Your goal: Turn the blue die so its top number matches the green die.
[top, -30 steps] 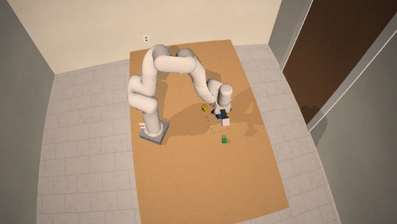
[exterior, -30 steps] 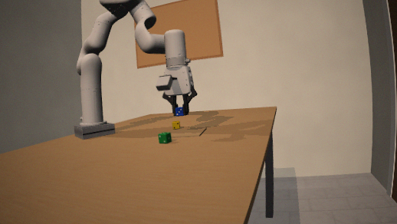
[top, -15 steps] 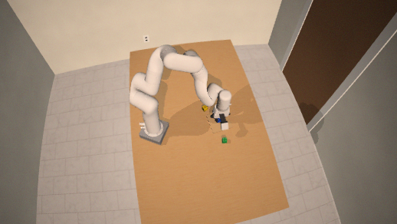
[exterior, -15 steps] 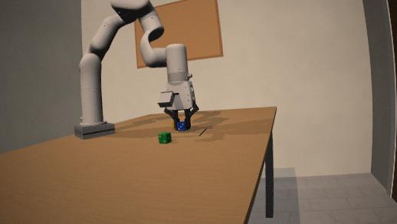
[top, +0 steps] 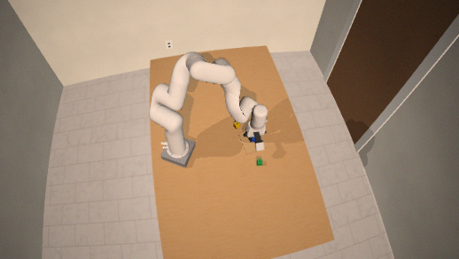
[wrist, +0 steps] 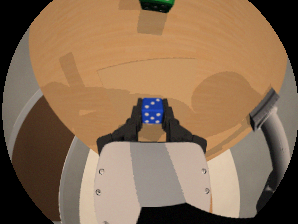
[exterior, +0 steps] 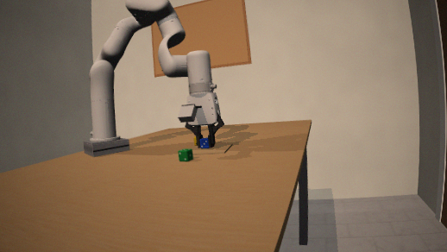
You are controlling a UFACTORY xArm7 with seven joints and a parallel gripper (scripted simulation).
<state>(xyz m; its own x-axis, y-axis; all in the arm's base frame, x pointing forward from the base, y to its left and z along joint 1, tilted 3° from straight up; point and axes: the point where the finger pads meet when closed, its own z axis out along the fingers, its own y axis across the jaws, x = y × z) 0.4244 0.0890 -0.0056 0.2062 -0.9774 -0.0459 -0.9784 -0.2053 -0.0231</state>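
Now: hand 10 mm above the blue die. From my hand the other things lie so: green die 30 mm ahead, 140 mm to the right, 10 mm below; yellow die 100 mm behind, 90 mm to the left, 10 mm below.
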